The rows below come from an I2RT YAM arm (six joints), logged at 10 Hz.
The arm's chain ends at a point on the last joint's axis. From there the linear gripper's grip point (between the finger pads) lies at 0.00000 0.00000 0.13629 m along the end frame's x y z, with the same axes.
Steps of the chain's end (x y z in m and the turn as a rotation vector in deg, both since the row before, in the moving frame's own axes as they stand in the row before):
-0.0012 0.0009 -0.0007 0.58 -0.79 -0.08
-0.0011 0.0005 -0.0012 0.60 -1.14 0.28
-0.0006 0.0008 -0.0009 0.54 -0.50 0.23
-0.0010 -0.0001 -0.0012 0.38 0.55 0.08
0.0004 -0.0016 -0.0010 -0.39 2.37 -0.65
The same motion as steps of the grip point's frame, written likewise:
-0.0031 -0.0005 -0.0007 0.58 -0.79 -0.08
-0.0038 -0.0009 -0.0012 0.60 -1.14 0.28
-0.0018 -0.0005 -0.0009 0.54 -0.50 0.23
0.0003 -0.0010 -0.0012 0.38 0.55 0.08
0.0060 -0.0007 -0.0011 -0.39 2.37 -0.65

